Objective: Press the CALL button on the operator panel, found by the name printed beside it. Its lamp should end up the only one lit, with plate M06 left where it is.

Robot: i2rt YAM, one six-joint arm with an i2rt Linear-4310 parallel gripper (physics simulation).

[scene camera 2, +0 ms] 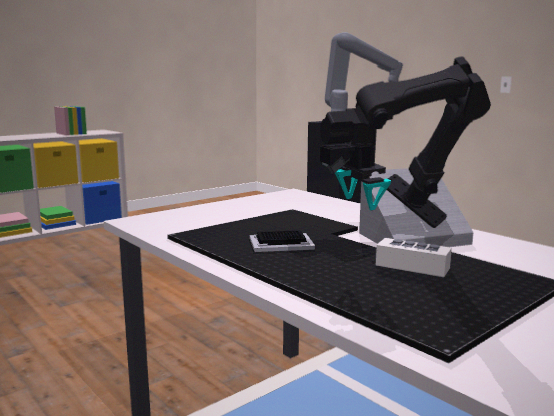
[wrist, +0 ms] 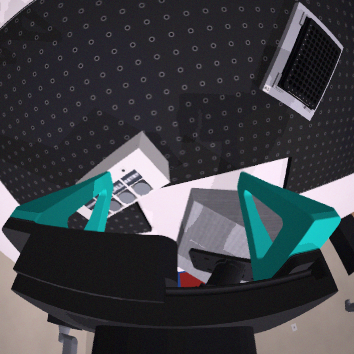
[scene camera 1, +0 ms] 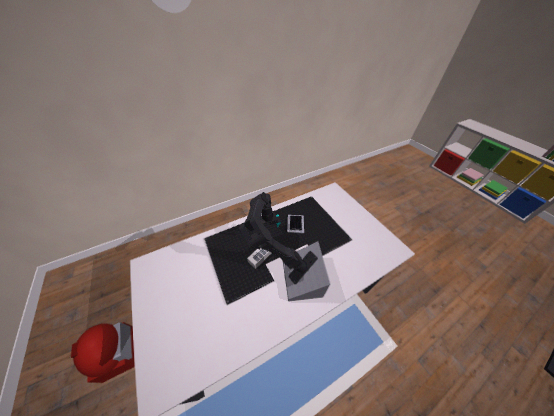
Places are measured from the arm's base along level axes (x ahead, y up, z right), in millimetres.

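Where they show: gripper, between the fingertips: [scene camera 2: 360, 204] [wrist: 174, 178] [scene camera 1: 270, 228]; arm's base, origin of its link: [scene camera 2: 413, 201] [wrist: 231, 265] [scene camera 1: 303, 267].
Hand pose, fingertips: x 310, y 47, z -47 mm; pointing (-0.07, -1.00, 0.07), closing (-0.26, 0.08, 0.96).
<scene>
Things, the pixels of their top centre, and the offset from my fingertips. Level surfaces: height alone.
- white operator panel, centre of its top: [wrist: 111, 195] [scene camera 2: 414, 245] [scene camera 1: 260, 252] dx -74, dy -94, dz -111 mm
- black well plate, centre of its top: [wrist: 315, 65] [scene camera 2: 281, 235] [scene camera 1: 295, 222] dx +39, dy -123, dz +237 mm
- black mat, height of its surface: dy -149 mm
- white table, height of its surface: dy -162 mm
The white operator panel [scene camera 1: 259, 257] [scene camera 2: 412, 262] [wrist: 151, 167] sits on the black mat near the arm's base. In the wrist view, round grey buttons [wrist: 142, 188] stand beside dark labels, partly behind the left finger. The labels are too blurred to read surely, and no lamp looks lit. A black well plate [scene camera 1: 296, 222] [scene camera 2: 281, 237] [wrist: 312, 62] lies in a pale holder away from the panel; the name M06 cannot be read. My gripper [scene camera 1: 278, 220] [scene camera 2: 361, 203] [wrist: 174, 178] is open and empty, above the mat between plate and panel in scene camera 2.
The black mat [scene camera 1: 230, 285] [scene camera 2: 320, 285] [wrist: 100, 30] lies on the white table [scene camera 1: 175, 320] [scene camera 2: 250, 206]. The grey wedge-shaped arm base [scene camera 1: 315, 280] [scene camera 2: 462, 235] [wrist: 200, 225] stands behind the panel in scene camera 2. A red object [scene camera 1: 100, 352] stands beyond the table's left edge.
</scene>
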